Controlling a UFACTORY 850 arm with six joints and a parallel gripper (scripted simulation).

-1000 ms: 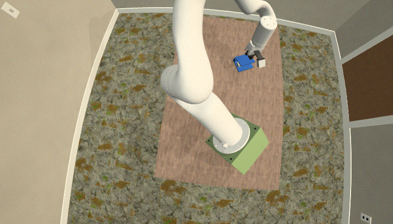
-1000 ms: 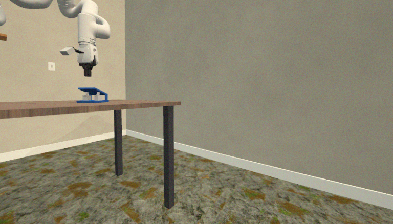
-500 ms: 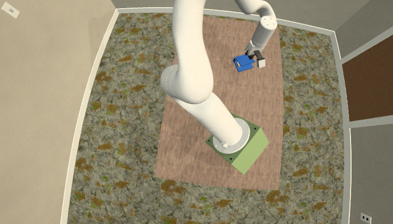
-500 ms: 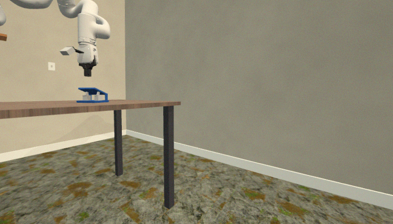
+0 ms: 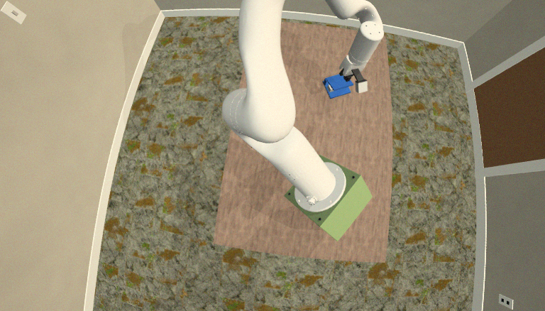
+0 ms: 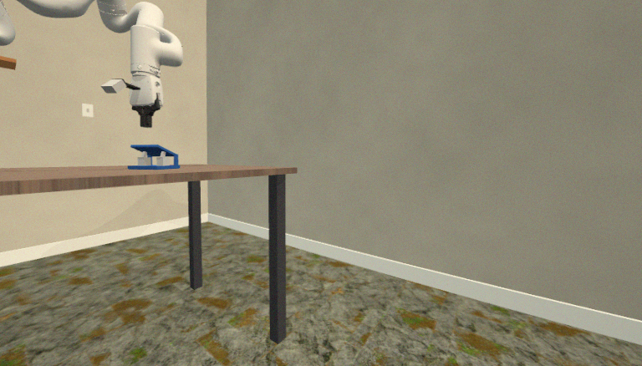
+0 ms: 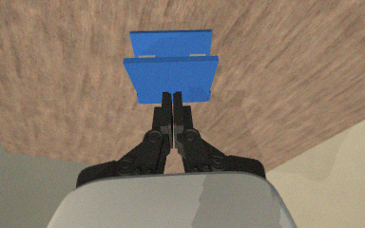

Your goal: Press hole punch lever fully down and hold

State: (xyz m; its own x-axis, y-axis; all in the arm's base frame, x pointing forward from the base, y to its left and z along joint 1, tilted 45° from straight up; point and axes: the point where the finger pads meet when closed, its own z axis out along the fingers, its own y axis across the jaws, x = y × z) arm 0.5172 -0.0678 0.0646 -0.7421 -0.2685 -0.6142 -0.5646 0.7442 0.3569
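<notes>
Right now the blue lever is 110 mm below my hand, 20 mm to the left of it and 20 mm ahead of it. From my hand the other things lie so: hole punch: 130 mm below, 30 mm ahead, 20 mm to the left.
</notes>
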